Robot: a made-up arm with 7 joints.
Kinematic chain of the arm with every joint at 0, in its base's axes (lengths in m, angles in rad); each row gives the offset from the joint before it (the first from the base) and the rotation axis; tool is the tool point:
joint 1: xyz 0 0 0.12 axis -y
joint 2: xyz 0.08 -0.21 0 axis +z
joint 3: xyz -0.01 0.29 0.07 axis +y
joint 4: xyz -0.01 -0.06 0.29 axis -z
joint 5: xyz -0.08 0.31 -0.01 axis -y
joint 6: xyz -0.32 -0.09 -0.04 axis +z
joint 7: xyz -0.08 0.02 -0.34 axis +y
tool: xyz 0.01 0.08 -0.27
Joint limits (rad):
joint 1: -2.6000..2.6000
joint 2: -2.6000..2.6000
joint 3: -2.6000..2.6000
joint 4: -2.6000..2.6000
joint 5: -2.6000..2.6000
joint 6: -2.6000..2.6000
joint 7: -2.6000..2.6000
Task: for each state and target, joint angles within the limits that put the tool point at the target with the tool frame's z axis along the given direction. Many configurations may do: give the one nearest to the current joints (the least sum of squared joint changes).
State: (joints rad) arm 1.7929 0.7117 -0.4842 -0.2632 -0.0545 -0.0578 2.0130
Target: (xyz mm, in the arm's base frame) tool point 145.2 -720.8 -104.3 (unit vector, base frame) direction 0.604 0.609 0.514
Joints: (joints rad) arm 2.0940 0.5806 -0.4791 -1.0764 -0.1005 0.3282 2.6000
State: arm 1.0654 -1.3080 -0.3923 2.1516 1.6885 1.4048 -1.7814
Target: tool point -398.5 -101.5 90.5 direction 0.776 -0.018 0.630
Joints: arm 0.5313 -1.8174 0.2602 1.9883 2.0450 2.1773 -0.8615
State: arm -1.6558 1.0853 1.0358 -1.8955 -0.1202 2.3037 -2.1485
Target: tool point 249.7 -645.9 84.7 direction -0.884 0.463 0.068
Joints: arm -1.8127 1.1606 0.5044 -1.2284 0.3007 1.7724 -2.2226
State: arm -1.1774 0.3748 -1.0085 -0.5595 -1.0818 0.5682 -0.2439
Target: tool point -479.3 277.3 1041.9 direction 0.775 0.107 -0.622
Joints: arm -1.0059 0.0307 -0.9150 0.0208 -1.6708 0.2018 0.4959
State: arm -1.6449 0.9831 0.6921 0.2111 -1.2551 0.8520 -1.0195
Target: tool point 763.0 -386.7 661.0 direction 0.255 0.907 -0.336
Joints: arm -1.4351 1.4486 0.9590 -0.1439 -1.0950 0.4441 -0.7890
